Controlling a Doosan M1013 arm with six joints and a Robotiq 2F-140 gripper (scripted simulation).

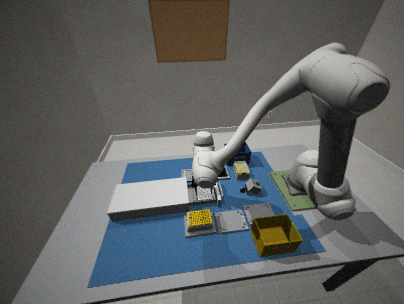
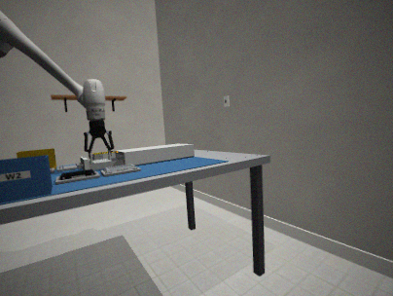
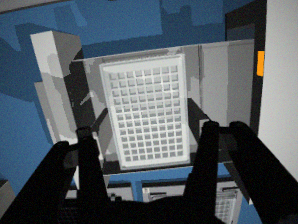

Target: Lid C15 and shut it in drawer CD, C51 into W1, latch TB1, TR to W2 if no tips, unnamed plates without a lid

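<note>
Right now my hand is 1 cm above the plate lid. Also, from my hand: white cooler CD: 17 cm ahead, 3 cm to the left, 2 cm below; then drawer: 4 cm ahead, 1 cm to the left, 3 cm below; then white plate: 2 cm below.
</note>
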